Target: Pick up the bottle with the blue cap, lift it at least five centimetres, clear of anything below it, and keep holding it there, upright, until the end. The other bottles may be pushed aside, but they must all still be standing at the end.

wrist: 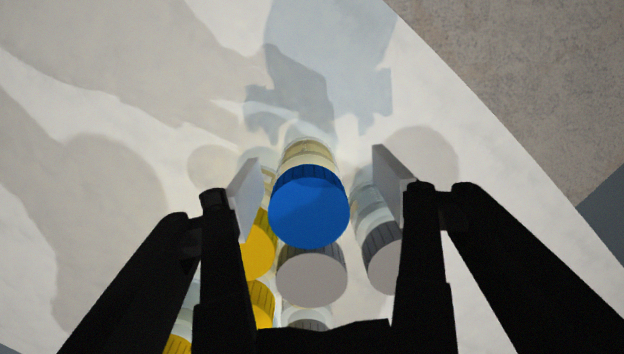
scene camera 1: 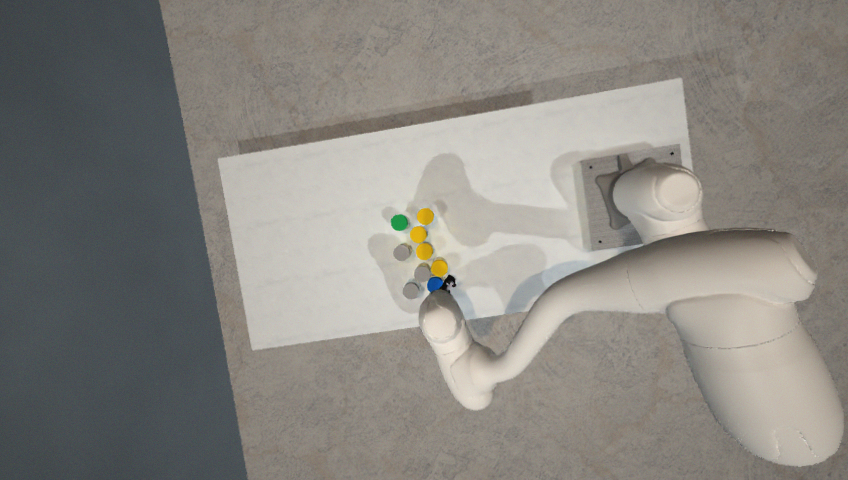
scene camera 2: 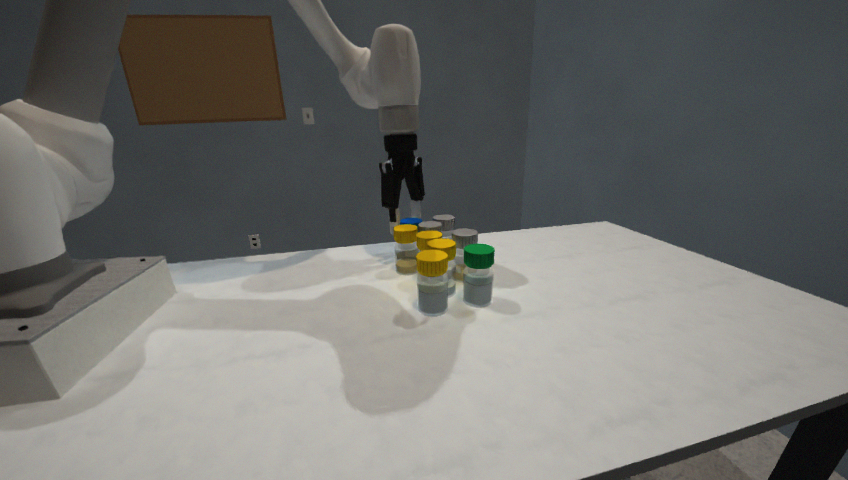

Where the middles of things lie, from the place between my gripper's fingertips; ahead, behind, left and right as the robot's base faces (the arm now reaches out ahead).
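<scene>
I find the blue-capped bottle (wrist: pixel 308 209) 20 mm below my hand and 20 mm to the right of it.
</scene>
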